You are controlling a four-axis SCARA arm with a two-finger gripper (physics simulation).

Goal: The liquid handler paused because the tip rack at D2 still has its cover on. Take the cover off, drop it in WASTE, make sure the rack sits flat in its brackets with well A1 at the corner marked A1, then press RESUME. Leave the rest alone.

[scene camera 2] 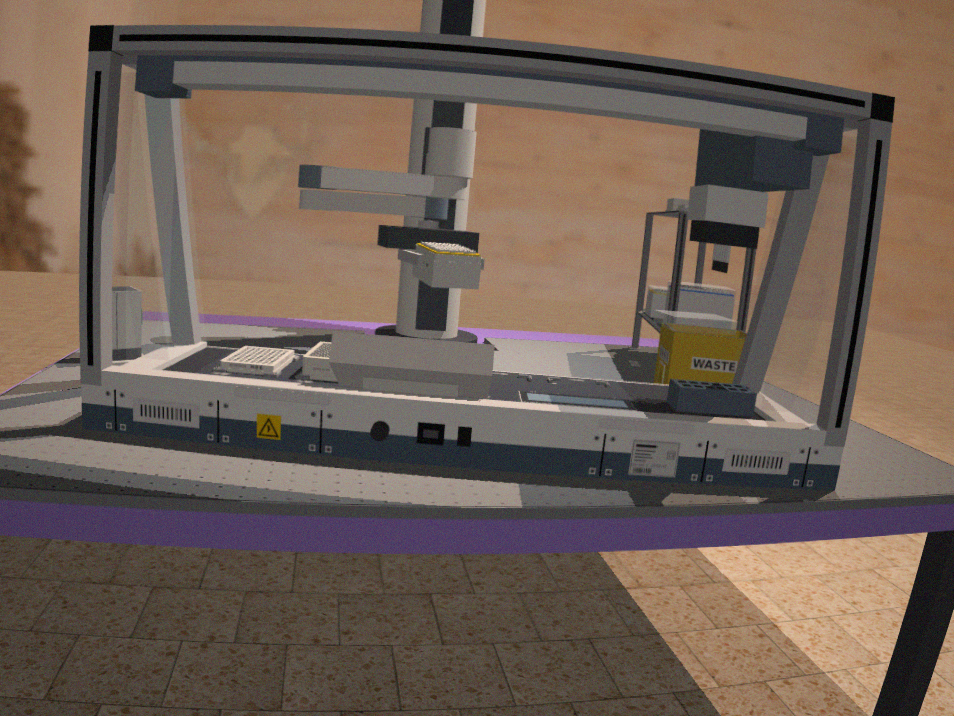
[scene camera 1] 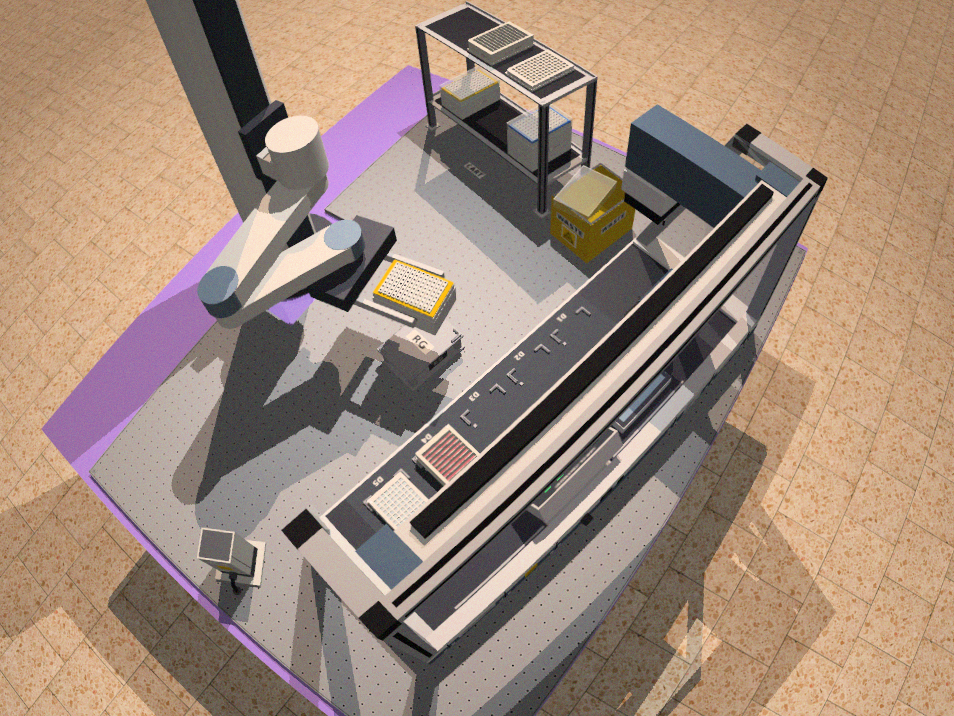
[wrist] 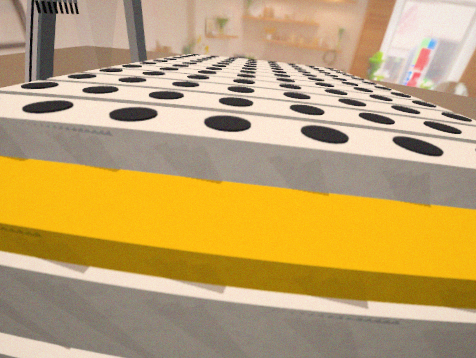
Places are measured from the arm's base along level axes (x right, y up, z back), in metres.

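Pixels of known places: gripper, fingertip midpoint: [scene camera 2: 451,262] [scene camera 1: 428,299].
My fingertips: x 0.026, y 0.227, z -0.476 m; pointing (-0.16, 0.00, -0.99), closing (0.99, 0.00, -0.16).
Note:
For each thing: its top centre in the pictures, then the offset to it from my fingertips. "spot": a spot on its surface instead.
- yellow-banded white tip rack, middle of its top: [wrist: 266,60] [scene camera 1: 411,284] [scene camera 2: 447,244] dz +0.031, dx +0.005, dy +0.029 m
- yellow WASTE bin, middle of its top: [scene camera 2: 709,330] [scene camera 1: 595,192] dz -0.089, dx -0.468, dy -0.079 m
- grey box marked RG, middle of its top: [scene camera 1: 419,340] dz +0.035, dx +0.014, dy -0.159 m
- red-rowed rack, middle of its top: [scene camera 2: 338,351] [scene camera 1: 455,461] dz -0.185, dx +0.189, dy -0.131 m
- white plate, middle of its top: [scene camera 2: 258,355] [scene camera 1: 406,509] dz -0.163, dx +0.311, dy -0.148 m
- shelf cart, surface spot: [scene camera 1: 543,157] spot: dz +0.033, dx -0.443, dy -0.017 m
- small grey box, middle of its top: [scene camera 1: 215,545] [scene camera 2: 120,288] dz +0.057, dx +0.593, dy -0.084 m
The yellow-banded white tip rack [scene camera 1: 413,287] [scene camera 2: 449,265] [wrist: 225,215] is uncovered and held level in the air over the table, behind the deck. My gripper [scene camera 1: 424,295] [scene camera 2: 449,271] is shut on it, one finger along each long side. A clear cover [scene camera 1: 590,192] [scene camera 2: 695,317] lies tilted in the top of the yellow WASTE bin [scene camera 1: 587,237] [scene camera 2: 697,354]. Slot D2 on the dark deck [scene camera 1: 612,289] holds no rack, and its small corner brackets [scene camera 1: 541,349] show. The A1 mark and the word RESUME cannot be read in these views.
A grey box marked RG [scene camera 1: 419,362] stands near the held rack. D4 bears a red-rowed rack [scene camera 1: 449,454], D5 a white plate [scene camera 1: 398,500]. The gantry beam [scene camera 1: 593,358] spans the deck. A shelf cart [scene camera 1: 543,157] stands behind, a small grey box [scene camera 1: 225,548] at the near-left table edge.

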